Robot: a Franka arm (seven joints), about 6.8 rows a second.
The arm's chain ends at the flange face. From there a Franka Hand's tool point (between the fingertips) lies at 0.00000 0.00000 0.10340 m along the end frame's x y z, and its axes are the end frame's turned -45 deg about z.
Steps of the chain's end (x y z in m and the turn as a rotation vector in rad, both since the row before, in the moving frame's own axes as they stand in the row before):
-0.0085, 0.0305, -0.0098, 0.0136, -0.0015, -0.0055
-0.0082, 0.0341, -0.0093, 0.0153, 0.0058, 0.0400
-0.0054, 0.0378, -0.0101, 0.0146, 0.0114, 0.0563
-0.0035, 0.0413, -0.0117, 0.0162, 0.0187, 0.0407
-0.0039, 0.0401, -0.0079, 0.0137, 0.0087, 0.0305
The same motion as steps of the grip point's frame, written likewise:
-0.0267, 0.0144, -0.0098, 0.0107, 0.0086, -0.0055
-0.0284, 0.0177, -0.0093, 0.0067, 0.0149, 0.0400
-0.0286, 0.0227, -0.0101, 0.0023, 0.0184, 0.0563
-0.0291, 0.0270, -0.0117, -0.0018, 0.0247, 0.0407
-0.0295, 0.0253, -0.0079, 0.0035, 0.0158, 0.0305

